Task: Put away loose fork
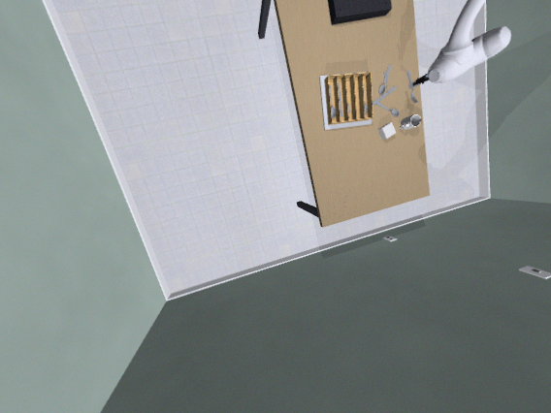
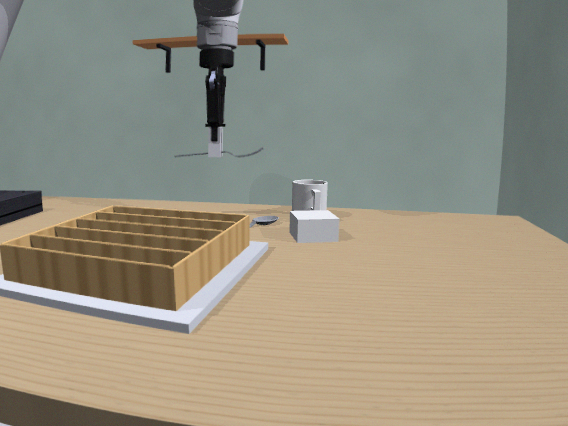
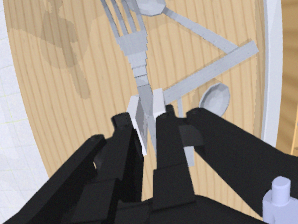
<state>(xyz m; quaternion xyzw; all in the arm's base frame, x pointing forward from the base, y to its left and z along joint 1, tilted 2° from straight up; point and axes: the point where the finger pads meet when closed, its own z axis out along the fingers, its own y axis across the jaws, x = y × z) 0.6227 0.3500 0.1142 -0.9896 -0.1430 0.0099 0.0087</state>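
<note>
The tray lies 30 mm ahead of my hand, 350 mm to the right of it and 130 mm below it. The rest, counted from my hand: white box: 240 mm ahead, 60 mm to the right, 160 mm below; then white mug: 190 mm ahead, 100 mm to the left, 140 mm below.
</note>
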